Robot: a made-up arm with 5 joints.
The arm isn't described. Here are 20 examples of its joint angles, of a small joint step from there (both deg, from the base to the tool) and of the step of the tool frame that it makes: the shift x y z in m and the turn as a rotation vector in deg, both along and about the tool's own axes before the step.
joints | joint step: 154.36 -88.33 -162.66 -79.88 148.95 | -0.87 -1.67 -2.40 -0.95 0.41
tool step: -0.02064 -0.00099 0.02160 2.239 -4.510 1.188
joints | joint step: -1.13 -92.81 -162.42 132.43 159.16 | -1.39 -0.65 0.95 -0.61 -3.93
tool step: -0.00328 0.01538 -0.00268 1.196 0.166 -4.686
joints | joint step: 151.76 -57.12 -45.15 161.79 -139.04 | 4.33 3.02 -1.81 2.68 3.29
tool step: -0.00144 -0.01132 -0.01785 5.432 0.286 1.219
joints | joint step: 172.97 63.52 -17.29 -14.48 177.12 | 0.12 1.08 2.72 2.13 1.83
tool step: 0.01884 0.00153 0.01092 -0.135 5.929 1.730
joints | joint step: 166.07 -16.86 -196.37 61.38 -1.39 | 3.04 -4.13 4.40 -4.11 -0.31
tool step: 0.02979 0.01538 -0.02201 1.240 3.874 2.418
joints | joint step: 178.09 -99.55 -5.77 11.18 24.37 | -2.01 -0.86 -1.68 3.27 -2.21
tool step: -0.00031 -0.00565 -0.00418 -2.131 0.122 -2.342
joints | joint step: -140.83 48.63 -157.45 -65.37 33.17 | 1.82 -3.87 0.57 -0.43 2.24
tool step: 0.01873 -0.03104 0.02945 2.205 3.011 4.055
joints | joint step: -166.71 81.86 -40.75 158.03 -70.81 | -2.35 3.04 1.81 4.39 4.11
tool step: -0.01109 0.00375 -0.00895 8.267 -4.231 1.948
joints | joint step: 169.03 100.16 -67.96 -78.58 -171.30 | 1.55 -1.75 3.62 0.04 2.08
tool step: -0.00437 0.01246 -0.01058 -0.765 2.069 0.992
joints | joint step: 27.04 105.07 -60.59 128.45 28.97 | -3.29 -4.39 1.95 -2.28 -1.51
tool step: -0.01012 0.01928 0.01696 2.706 3.904 -4.756
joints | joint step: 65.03 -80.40 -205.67 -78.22 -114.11 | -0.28 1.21 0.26 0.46 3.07
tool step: 0.00304 -0.00019 -0.01187 1.789 0.726 3.349
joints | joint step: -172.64 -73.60 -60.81 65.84 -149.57 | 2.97 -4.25 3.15 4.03 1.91
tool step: 0.02630 -0.02587 -0.00307 -0.810 3.926 0.754
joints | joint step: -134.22 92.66 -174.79 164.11 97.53 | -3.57 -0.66 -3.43 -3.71 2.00
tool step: 0.03867 0.00633 -0.01062 7.193 -4.614 2.734
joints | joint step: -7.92 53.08 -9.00 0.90 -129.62 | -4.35 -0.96 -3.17 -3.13 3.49
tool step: -0.02858 0.00129 -0.01537 -7.497 -2.186 6.752
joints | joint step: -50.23 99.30 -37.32 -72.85 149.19 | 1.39 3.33 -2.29 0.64 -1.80
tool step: 0.01211 0.01554 0.01950 -1.089 1.302 -3.169
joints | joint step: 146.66 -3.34 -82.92 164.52 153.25 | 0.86 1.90 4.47 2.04 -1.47
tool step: -0.01824 -0.00531 -0.00218 -3.124 7.855 -1.580
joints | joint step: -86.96 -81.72 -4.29 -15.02 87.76 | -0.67 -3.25 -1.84 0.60 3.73
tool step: -0.00122 -0.00596 -0.01724 4.486 0.682 3.574
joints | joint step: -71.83 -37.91 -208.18 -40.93 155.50 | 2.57 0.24 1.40 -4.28 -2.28
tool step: 0.01134 -0.01900 -0.00872 3.342 -1.324 -3.088
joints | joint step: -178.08 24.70 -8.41 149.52 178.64 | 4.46 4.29 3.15 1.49 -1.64
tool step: 0.00418 0.01257 -0.00499 0.414 8.946 2.764
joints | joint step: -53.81 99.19 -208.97 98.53 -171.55 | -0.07 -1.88 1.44 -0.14 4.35
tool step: -0.00742 0.00024 -0.01480 -0.093 -0.573 4.419
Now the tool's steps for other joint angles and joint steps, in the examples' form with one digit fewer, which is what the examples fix.
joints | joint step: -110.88 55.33 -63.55 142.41 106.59 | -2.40 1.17 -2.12 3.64 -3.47
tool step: 0.0167 -0.0008 -0.0067 -3.03 -0.94 -5.18
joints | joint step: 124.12 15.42 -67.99 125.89 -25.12 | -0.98 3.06 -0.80 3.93 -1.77
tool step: 0.0100 0.0114 -0.0037 3.57 -5.15 -1.54
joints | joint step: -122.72 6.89 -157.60 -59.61 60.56 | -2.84 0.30 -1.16 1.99 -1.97
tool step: 0.0041 0.0030 0.0023 -0.26 -1.79 -4.44
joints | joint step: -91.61 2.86 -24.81 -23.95 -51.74 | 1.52 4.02 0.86 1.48 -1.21
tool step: -0.0019 -0.0176 0.0287 5.67 -3.07 -2.33
